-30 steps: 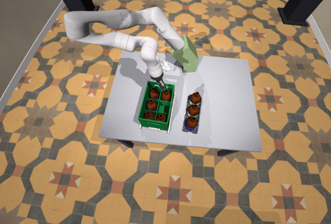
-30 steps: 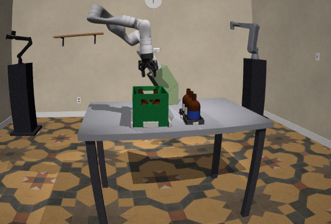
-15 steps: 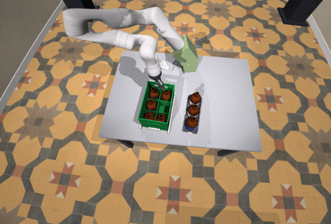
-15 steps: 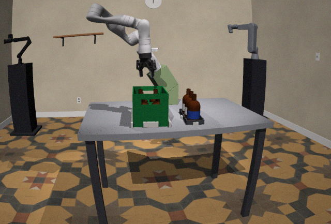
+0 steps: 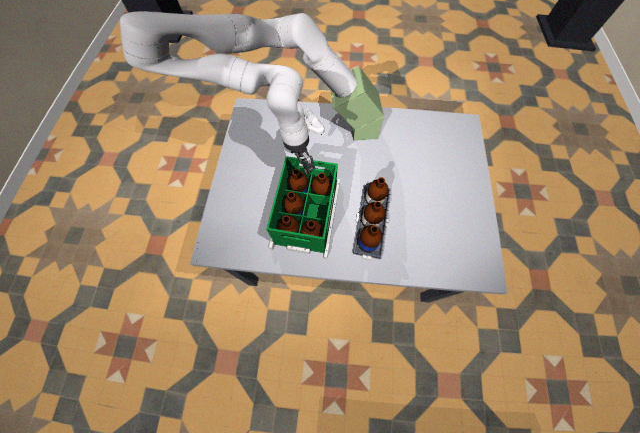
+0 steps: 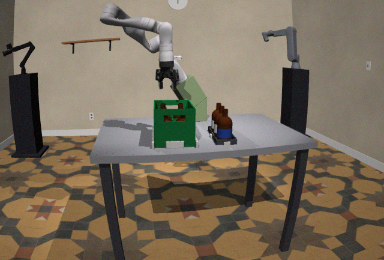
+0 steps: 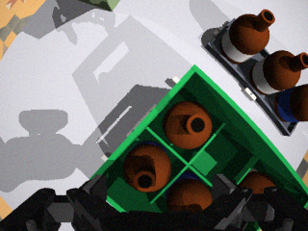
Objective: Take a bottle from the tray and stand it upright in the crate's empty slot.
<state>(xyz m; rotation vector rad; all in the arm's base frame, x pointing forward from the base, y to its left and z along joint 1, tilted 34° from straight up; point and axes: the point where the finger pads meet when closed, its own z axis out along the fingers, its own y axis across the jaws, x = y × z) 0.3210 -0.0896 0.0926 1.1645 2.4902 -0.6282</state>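
The brown bottle lies 260 mm to the left of my hand, 160 mm below it and 100 mm ahead of it. The rest, counted from my hand: tray: 260 mm to the left, 230 mm below, 100 mm ahead; white-label bottle: 270 mm to the left, 160 mm below, 10 mm ahead; crate: 160 mm below, 90 mm ahead, 20 mm to the left.
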